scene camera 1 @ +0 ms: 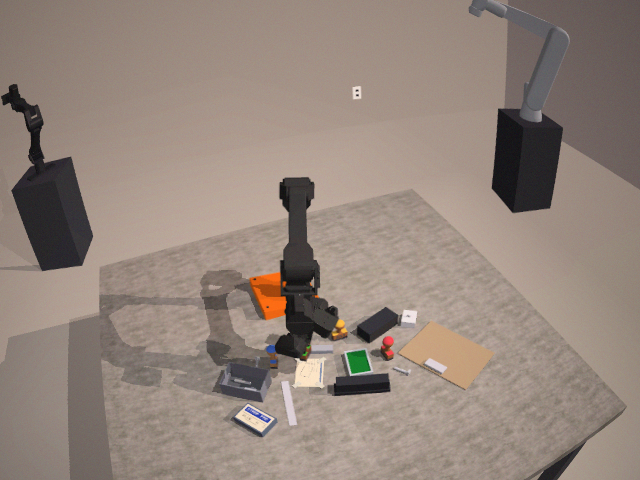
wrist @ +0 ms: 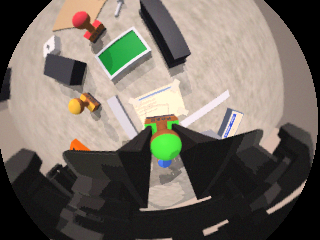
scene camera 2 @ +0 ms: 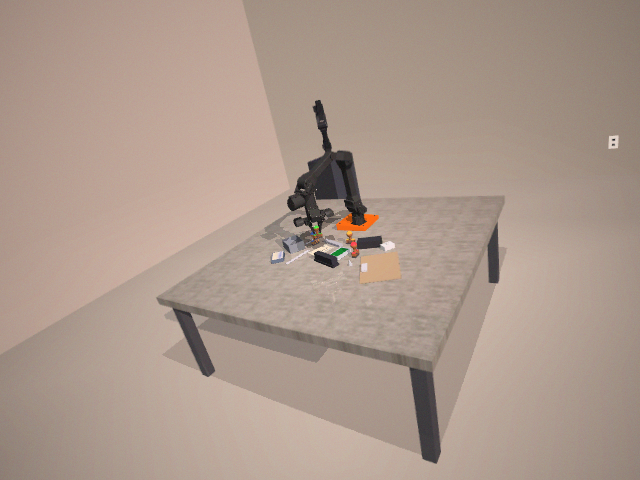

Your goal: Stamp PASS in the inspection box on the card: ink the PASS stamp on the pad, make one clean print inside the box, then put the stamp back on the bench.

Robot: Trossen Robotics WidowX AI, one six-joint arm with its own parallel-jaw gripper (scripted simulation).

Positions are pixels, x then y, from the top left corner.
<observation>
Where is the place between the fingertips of the gripper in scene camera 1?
At 305, 349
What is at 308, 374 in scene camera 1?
A cream card.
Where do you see a cream card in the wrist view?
167, 100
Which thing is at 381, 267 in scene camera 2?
A cardboard sheet.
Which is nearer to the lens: the green-topped stamp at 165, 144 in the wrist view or the black box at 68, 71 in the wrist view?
The green-topped stamp.
</observation>
